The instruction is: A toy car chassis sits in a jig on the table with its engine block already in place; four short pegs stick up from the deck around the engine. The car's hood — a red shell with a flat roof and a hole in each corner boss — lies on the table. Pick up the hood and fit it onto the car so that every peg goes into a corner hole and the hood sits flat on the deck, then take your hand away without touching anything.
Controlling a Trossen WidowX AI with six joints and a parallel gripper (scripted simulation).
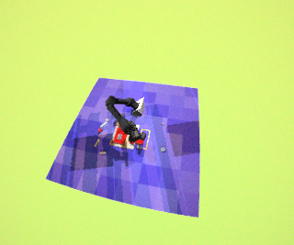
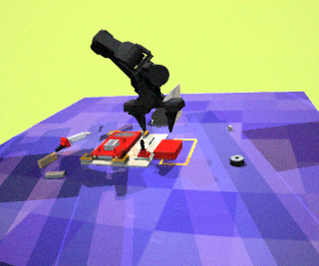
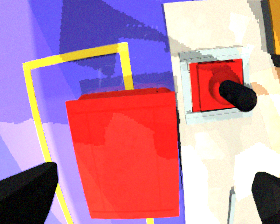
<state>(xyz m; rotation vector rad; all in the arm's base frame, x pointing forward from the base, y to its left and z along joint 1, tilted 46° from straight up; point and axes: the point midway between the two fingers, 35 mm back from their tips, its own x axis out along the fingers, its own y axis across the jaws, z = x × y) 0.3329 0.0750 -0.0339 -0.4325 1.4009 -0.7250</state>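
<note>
My gripper tip is 60 mm above the red hood, 20 mm to the right of it and 20 mm past it. The rest, counted from my gripper tip: small cube (210 mm to the left, 210 mm behind, 70 mm below); wooden block (360 mm to the right, 100 mm ahead, 70 mm below).
</note>
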